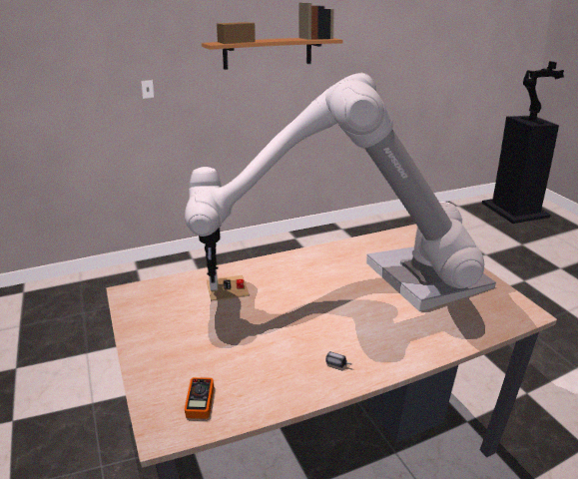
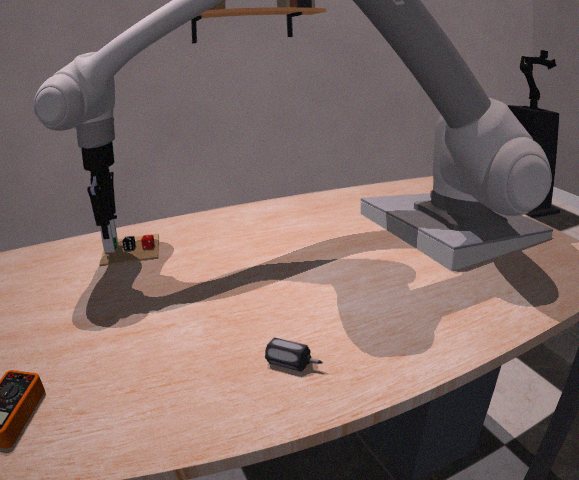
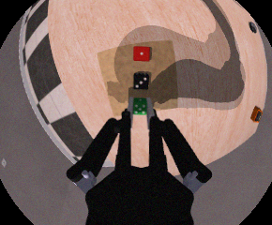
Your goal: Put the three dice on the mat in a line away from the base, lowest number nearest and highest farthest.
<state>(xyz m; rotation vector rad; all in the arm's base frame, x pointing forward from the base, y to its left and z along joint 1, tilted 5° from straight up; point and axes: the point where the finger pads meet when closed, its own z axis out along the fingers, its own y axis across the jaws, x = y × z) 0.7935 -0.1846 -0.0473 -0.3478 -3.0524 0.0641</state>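
Right now my hand is 2 cm above the green die. From my hand the other things lie so: black die (5 cm behind, 2 cm below, 1 cm to the left); tan mat (5 cm behind, 4 cm below, 1 cm to the left); red die (9 cm behind, 2 cm to the left, 2 cm below).
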